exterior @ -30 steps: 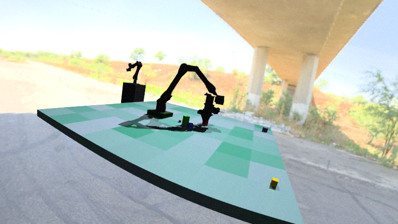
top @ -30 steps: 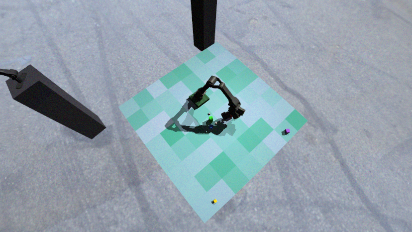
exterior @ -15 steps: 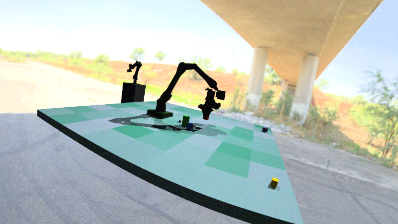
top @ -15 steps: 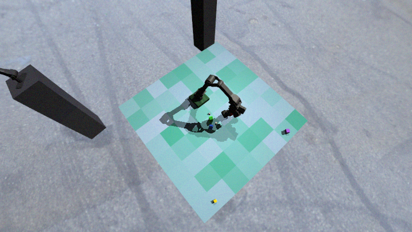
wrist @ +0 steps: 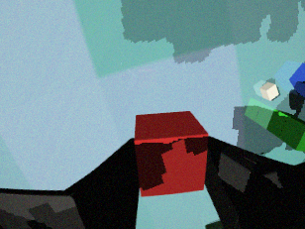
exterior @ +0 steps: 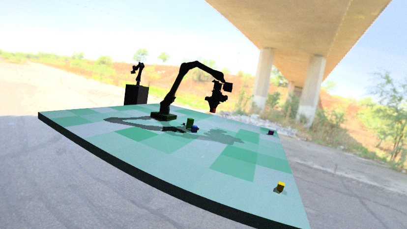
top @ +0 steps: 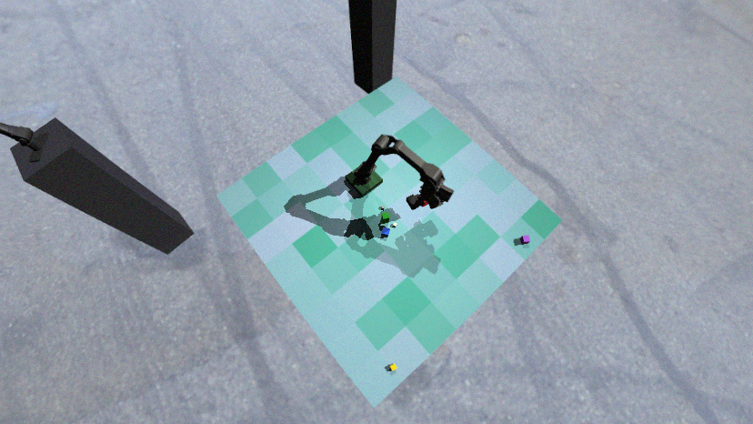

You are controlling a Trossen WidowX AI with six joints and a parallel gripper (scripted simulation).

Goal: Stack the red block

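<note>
Right now the blue block is 40 mm behind my gripper tip, 210 mm to the right of it and 100 mm below it. Round my gripper tip: purple block 470 mm ahead, 260 mm to the left, 100 mm below; yellow block 420 mm ahead, 620 mm to the right, 100 mm below; red block 10 mm above.
</note>
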